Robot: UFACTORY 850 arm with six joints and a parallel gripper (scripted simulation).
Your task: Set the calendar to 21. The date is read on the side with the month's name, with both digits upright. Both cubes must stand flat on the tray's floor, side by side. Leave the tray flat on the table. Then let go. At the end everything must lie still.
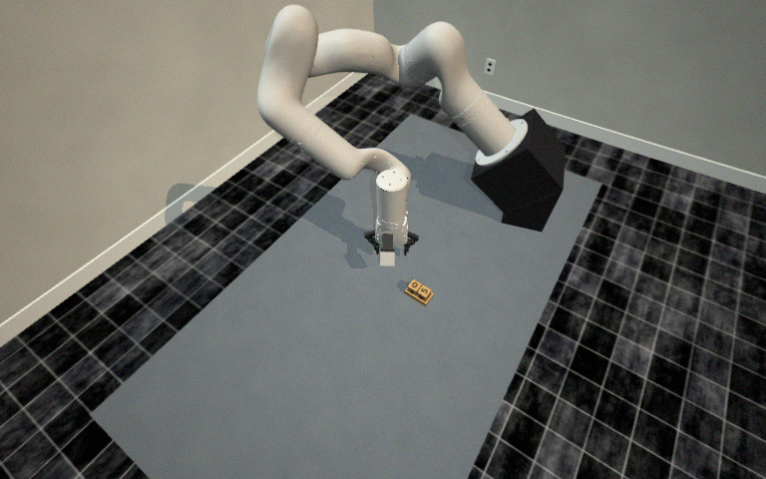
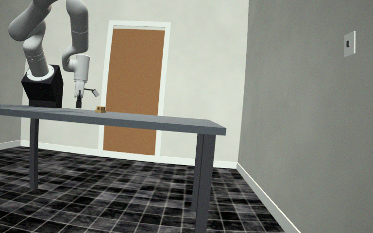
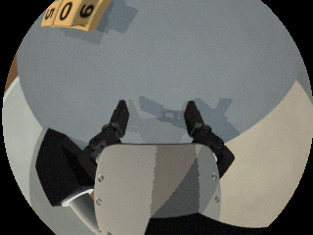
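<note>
The orange tray is 150 mm to the left of my hand, 90 mm ahead of it and 20 mm below it.
</note>
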